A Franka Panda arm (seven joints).
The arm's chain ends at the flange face. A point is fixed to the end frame.
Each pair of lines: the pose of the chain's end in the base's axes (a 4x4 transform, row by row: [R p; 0 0 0 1], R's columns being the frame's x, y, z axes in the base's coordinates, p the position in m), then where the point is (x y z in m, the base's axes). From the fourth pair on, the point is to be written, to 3 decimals.
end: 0.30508 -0.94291 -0.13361 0.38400; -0.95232 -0.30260 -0.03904 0.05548; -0.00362 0.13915 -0.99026 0.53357; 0 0 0 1
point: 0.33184 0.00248 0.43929
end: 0.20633 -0.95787 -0.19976 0.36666; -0.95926 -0.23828 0.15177 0.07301; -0.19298 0.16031 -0.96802 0.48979; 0 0 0 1
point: 0.30350 0.04266 0.39228
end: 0.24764 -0.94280 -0.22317 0.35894; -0.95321 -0.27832 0.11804 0.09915; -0.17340 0.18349 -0.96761 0.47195; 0 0 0 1
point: 0.29561 0.06347 0.37637
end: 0.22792 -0.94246 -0.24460 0.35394; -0.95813 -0.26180 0.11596 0.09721; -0.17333 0.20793 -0.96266 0.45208; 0 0 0 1
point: 0.288 0.062 0.358
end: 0.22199 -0.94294 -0.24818 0.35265; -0.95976 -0.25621 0.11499 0.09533; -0.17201 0.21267 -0.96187 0.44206; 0 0 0 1
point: 0.286 0.060 0.349
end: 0.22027 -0.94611 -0.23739 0.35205; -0.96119 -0.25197 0.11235 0.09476; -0.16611 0.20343 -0.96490 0.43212; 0 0 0 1
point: 0.286 0.060 0.338
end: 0.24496 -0.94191 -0.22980 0.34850; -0.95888 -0.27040 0.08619 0.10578; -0.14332 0.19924 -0.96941 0.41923; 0 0 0 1
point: 0.284 0.067 0.325
